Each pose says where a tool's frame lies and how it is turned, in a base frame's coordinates. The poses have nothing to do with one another.
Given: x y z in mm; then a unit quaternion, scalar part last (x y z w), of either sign.
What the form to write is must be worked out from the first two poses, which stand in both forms.
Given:
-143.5 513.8 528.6 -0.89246 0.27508 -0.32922 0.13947
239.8 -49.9 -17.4 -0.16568 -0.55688 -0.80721 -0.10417
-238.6 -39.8 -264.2 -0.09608 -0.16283 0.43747 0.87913
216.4 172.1 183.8 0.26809 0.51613 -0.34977 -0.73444
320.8 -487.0 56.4 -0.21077 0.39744 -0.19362 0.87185
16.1 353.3 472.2 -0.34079 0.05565 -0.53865 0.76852
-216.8 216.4 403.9 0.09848 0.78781 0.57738 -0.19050
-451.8 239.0 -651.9 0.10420 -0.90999 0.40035 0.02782
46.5 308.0 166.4 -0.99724 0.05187 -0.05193 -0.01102
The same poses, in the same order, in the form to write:
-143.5 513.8 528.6 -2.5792 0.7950 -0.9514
239.8 -49.9 -17.4 0.4886 1.6422 2.3804
-238.6 -39.8 -264.2 -0.2003 -0.3395 0.9120
216.4 172.1 183.8 -0.5893 -1.1346 0.7689
320.8 -487.0 56.4 -0.4405 0.8307 -0.4047
16.1 353.3 472.2 -0.7396 0.1208 -1.1690
-216.8 216.4 403.9 -0.2767 -2.2135 -1.6223
-451.8 239.0 -651.9 0.3217 -2.8093 1.2359
46.5 308.0 166.4 3.1111 -0.1618 0.1620

